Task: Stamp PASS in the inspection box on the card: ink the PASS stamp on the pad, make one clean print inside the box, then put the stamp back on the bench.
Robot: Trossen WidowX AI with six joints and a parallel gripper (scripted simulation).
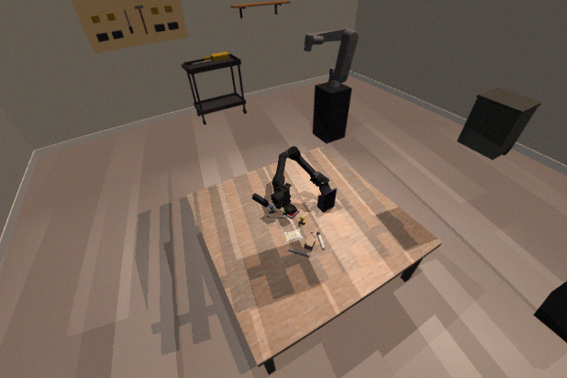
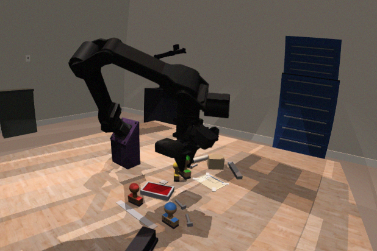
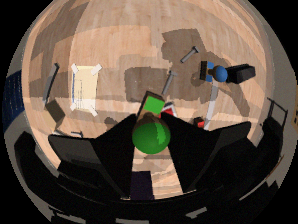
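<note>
Right now the red ink pad is 9 cm below my gripper tip, 7 cm behind it and 4 cm to the right of it. Also, from my gripper tip: blue-knobbed stamp: 12 cm to the right, 7 cm below, 5 cm ahead; then yellow-knobbed stamp: 8 cm below, 8 cm behind, 7 cm to the left; then green-knobbed stamp: right at my gripper tip.
</note>
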